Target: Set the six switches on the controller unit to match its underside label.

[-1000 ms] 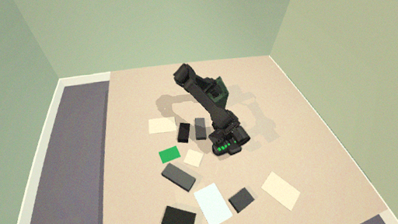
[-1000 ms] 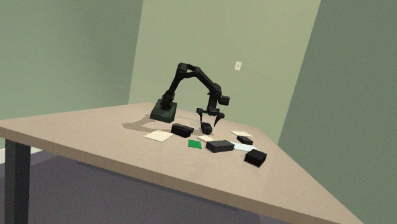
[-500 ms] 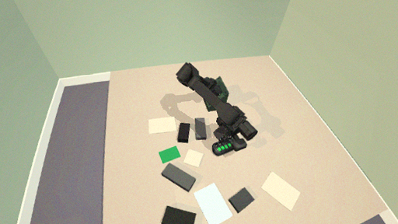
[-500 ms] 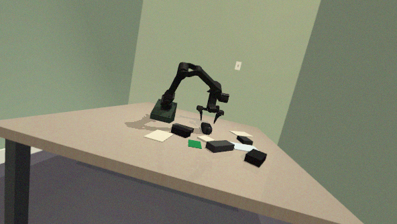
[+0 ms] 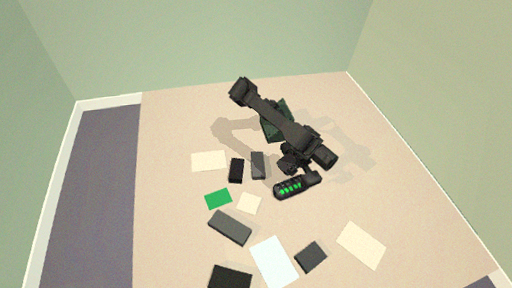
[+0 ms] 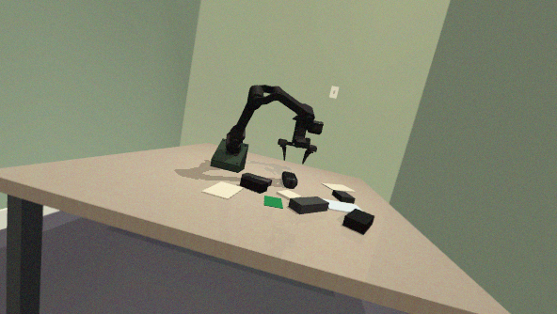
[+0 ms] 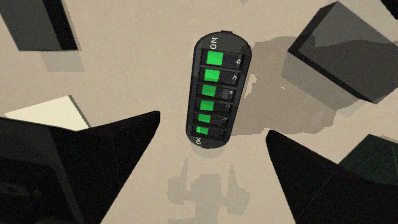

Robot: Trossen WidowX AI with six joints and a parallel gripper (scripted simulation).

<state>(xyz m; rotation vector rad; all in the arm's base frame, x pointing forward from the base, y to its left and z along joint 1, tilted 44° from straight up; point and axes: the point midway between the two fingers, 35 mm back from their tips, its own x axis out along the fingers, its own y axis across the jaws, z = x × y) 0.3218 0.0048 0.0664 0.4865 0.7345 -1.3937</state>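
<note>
My gripper tip is 140 mm past the grey module, 100 mm to the left of it and 100 mm above it. Also, from my gripper tip: cream tile (20 mm ahead, 180 mm to the right, 110 mm below); then black block (130 mm behind, 190 mm to the right, 100 mm below); then grey block (100 mm ahead, 270 mm to the right, 100 mm below).
</note>
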